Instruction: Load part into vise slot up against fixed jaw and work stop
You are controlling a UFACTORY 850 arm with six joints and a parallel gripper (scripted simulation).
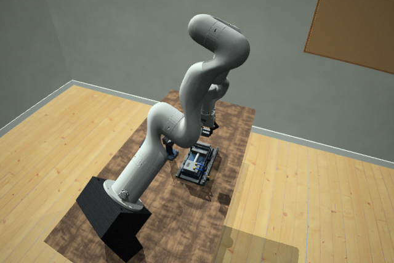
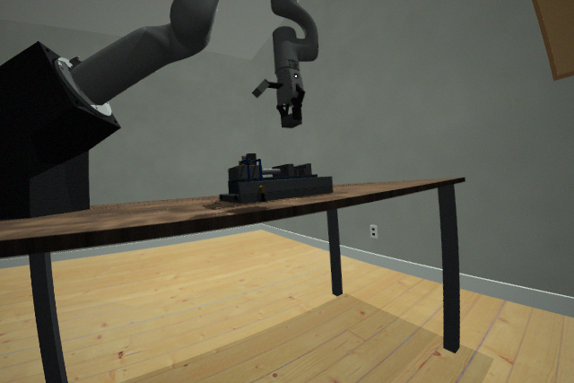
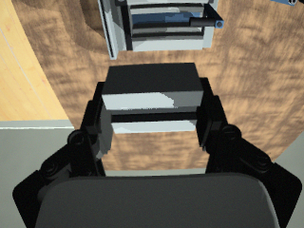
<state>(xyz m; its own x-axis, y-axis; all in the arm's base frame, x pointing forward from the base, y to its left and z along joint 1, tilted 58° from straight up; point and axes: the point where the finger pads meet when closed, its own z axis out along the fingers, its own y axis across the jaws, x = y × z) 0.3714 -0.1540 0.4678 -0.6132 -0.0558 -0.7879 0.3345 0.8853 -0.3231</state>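
The part is 1 cm below my hand. From my hand the other things lie so: cylinder rod: 6 cm behind, 6 cm to the left, 17 cm below; work stop: 4 cm ahead, 6 cm to the left, 16 cm below; moving jaw: 2 cm behind, 4 cm to the left, 17 cm below.
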